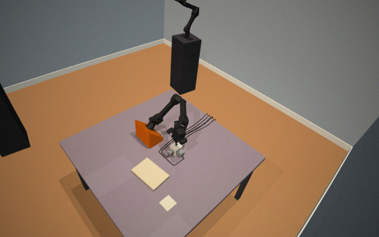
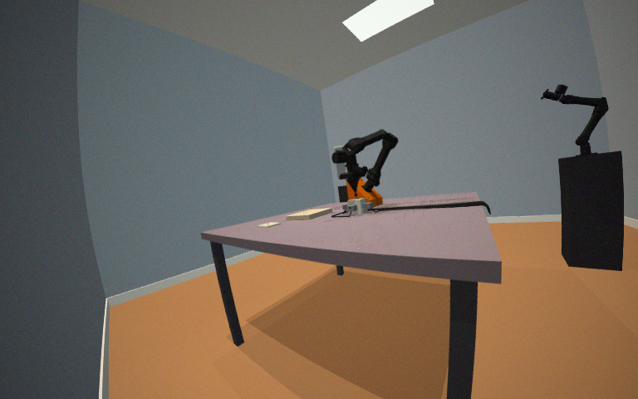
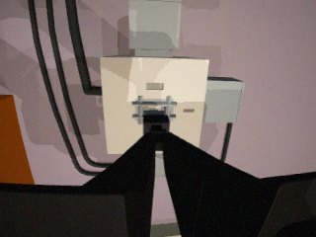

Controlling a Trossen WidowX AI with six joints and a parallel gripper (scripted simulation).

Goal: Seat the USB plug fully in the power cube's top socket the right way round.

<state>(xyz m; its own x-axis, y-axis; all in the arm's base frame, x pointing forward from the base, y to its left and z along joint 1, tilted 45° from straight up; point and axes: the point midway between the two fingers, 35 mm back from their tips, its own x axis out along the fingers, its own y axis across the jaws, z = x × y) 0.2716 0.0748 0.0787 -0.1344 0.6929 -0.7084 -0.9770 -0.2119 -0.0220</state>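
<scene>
The black USB plug lies 2 cm below my gripper tip. The rest, counted from my gripper tip: small beige square: 37 cm ahead, 31 cm to the right, 12 cm below; beige slab: 9 cm ahead, 30 cm to the right, 11 cm below.
</scene>
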